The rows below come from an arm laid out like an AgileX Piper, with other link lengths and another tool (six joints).
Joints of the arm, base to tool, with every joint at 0 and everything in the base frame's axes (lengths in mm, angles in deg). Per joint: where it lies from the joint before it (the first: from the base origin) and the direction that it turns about. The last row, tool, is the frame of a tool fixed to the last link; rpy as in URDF.
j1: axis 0 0 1 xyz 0.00 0.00 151.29
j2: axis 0 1 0 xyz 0.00 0.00 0.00
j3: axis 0 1 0 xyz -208.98 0.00 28.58
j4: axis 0.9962 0 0.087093 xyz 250.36 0.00 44.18
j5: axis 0 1 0 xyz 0.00 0.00 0.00
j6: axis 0.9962 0 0.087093 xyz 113.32 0.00 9.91
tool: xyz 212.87 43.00 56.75 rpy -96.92 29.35 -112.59
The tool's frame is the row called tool.
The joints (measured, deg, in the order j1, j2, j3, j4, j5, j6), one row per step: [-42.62 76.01 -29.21 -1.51 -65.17 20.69]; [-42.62 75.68 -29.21 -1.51 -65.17 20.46]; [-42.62 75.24 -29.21 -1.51 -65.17 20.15]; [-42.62 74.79 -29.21 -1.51 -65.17 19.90]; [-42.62 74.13 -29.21 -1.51 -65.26 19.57]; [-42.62 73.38 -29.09 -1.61 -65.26 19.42]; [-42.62 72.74 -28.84 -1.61 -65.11 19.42]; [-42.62 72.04 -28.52 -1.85 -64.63 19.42]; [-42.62 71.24 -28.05 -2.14 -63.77 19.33]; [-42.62 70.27 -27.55 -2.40 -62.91 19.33]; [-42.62 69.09 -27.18 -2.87 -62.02 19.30]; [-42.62 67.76 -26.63 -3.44 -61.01 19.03]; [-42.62 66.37 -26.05 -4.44 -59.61 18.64]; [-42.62 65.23 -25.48 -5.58 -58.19 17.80]
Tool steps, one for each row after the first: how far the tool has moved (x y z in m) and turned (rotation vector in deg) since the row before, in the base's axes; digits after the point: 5 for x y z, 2 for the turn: [-0.00083 0.00104 0.00256 -0.38 -0.10 -0.09]; [-0.00113 0.00140 0.00340 -0.51 -0.14 -0.13]; [-0.00122 0.00142 0.00350 -0.48 -0.18 -0.10]; [-0.00206 0.00229 0.00555 -0.73 -0.36 -0.14]; [-0.00190 0.00269 0.00481 -0.59 -0.32 0.00]; [-0.00159 0.00145 0.00221 -0.16 -0.17 0.00]; [-0.00011 0.00189 0.00036 -0.08 0.21 0.14]; [0.00079 0.00150 -0.00207 0.12 0.61 0.12]; [0.00005 0.00182 -0.00100 0.10 0.44 0.13]; [0.00006 0.00338 0.00140 -0.26 0.35 0.24]; [0.00042 0.00400 0.00016 -0.40 0.66 0.18]; [0.00255 0.00517 -0.00205 -0.52 1.24 0.34]; [0.00398 0.00516 -0.00455 -0.77 1.77 0.22]
